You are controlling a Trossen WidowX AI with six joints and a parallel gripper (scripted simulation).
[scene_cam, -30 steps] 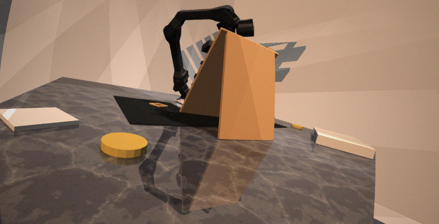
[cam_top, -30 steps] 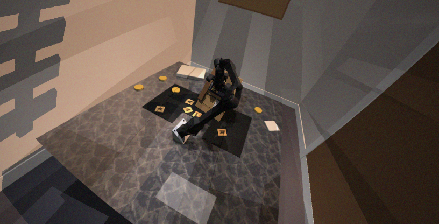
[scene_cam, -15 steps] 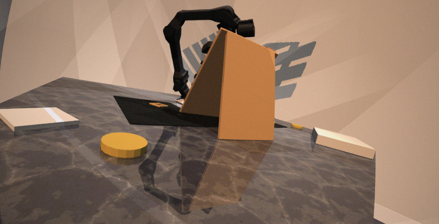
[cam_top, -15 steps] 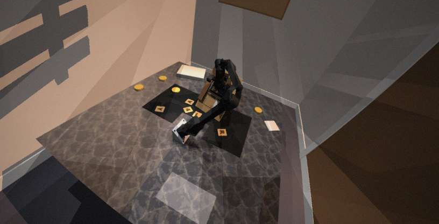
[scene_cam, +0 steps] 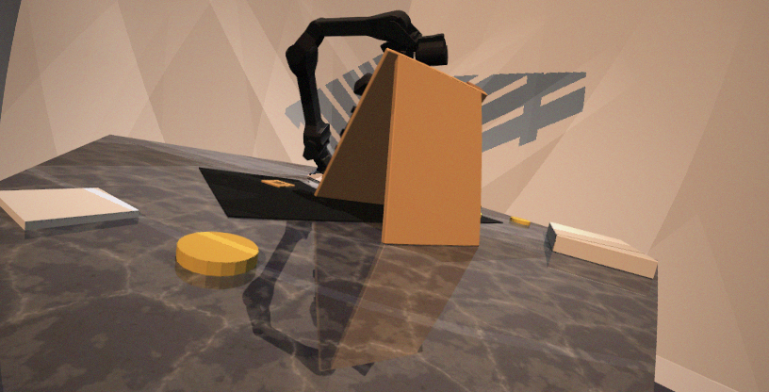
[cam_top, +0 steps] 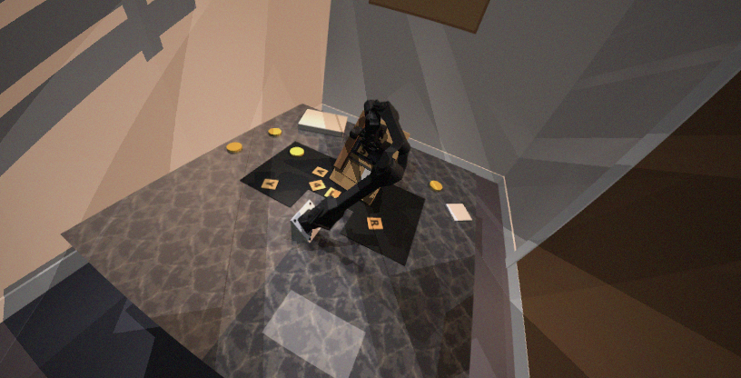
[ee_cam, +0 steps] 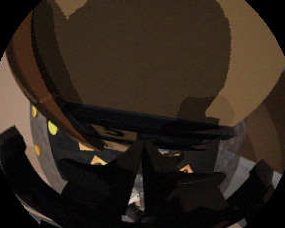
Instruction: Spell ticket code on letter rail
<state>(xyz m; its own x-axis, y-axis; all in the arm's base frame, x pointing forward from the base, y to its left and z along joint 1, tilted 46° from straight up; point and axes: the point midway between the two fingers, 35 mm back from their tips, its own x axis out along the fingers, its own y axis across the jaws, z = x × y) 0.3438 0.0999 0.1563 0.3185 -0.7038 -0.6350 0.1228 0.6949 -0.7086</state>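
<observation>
Now: the white ticket 9 cm below my gripper tip, 5 cm behind it and 4 cm to the right of it. Also, from my gripper tip: black mat: 17 cm below, 16 cm behind, 6 cm to the left; then pale flat box: 46 cm to the left, 30 cm ahead, 15 cm below; then pale card: 48 cm to the right, 17 cm below, 11 cm ahead.
</observation>
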